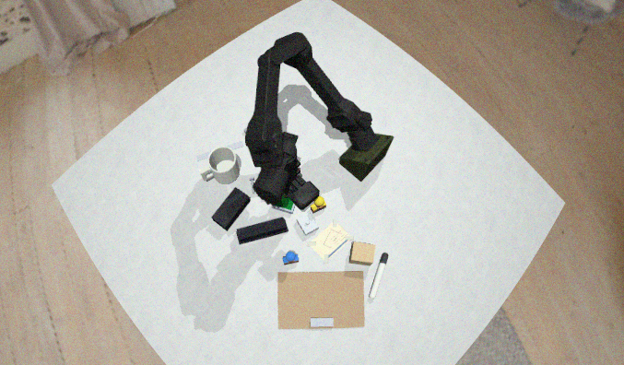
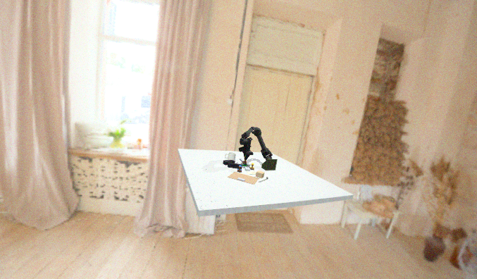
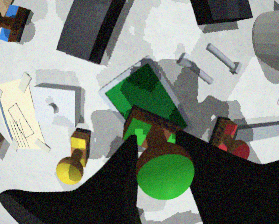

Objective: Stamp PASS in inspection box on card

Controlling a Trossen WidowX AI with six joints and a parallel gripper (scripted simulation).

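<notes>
The ink pad is 70 mm below my gripper tip. Also, from my gripper tip: yellow stamp: 90 mm to the left, 50 mm below, 40 mm behind; then blue stamp: 130 mm to the left, 130 mm ahead, 60 mm below; then red stamp: 90 mm to the right, 60 mm below, 50 mm behind.
</notes>
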